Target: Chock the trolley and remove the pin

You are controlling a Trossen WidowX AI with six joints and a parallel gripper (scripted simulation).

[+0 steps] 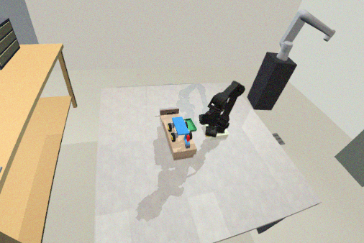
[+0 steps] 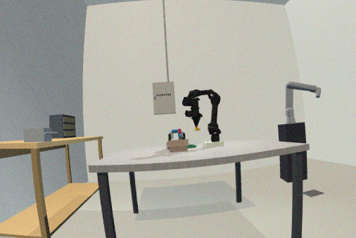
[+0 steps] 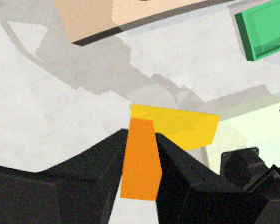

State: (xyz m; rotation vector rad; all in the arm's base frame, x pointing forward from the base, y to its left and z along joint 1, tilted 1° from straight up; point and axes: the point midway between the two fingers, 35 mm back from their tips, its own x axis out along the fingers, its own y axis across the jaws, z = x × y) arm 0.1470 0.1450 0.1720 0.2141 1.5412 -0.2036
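My gripper tip is now 10 mm past the yellow chock, 20 mm to the left of it and 10 mm above it. The rest, counted from my gripper tip: blue trolley: 170 mm ahead, 70 mm to the right, 60 mm below; then red-headed stop pin: 130 mm ahead, 30 mm to the left, 40 mm below; then green tray: 70 mm ahead, 220 mm to the right, 180 mm below.
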